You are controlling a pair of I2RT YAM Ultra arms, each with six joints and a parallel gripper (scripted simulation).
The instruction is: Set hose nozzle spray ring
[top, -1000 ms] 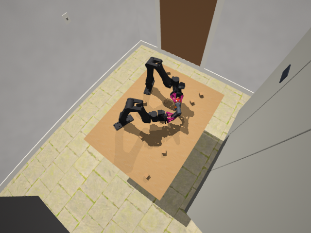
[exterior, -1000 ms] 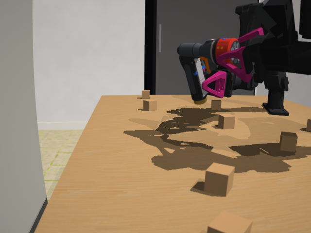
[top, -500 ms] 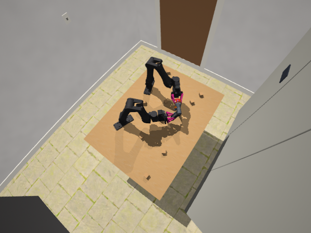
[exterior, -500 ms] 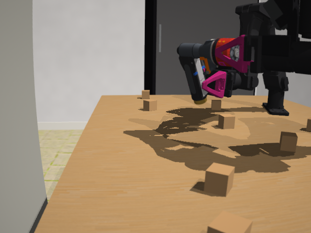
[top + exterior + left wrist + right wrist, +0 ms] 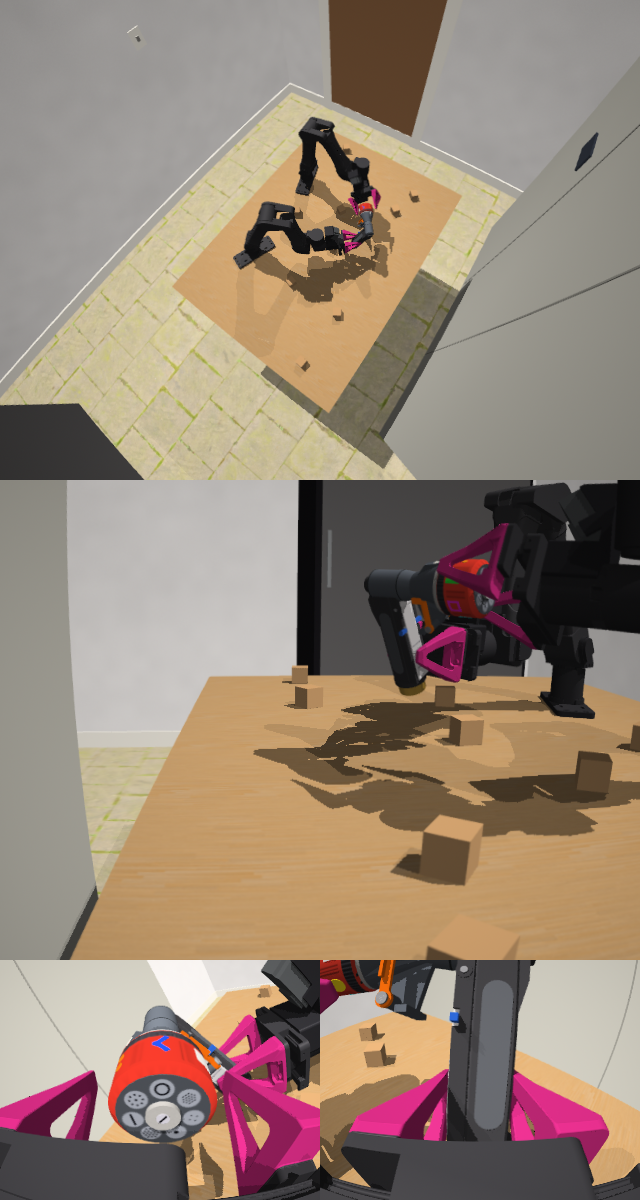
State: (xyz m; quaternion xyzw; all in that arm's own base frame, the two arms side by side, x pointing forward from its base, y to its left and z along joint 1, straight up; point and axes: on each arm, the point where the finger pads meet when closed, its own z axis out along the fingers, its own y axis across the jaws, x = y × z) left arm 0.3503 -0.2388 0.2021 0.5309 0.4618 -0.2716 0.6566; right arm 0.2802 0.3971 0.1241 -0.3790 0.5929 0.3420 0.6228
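My left hand is right at the red spray ring.
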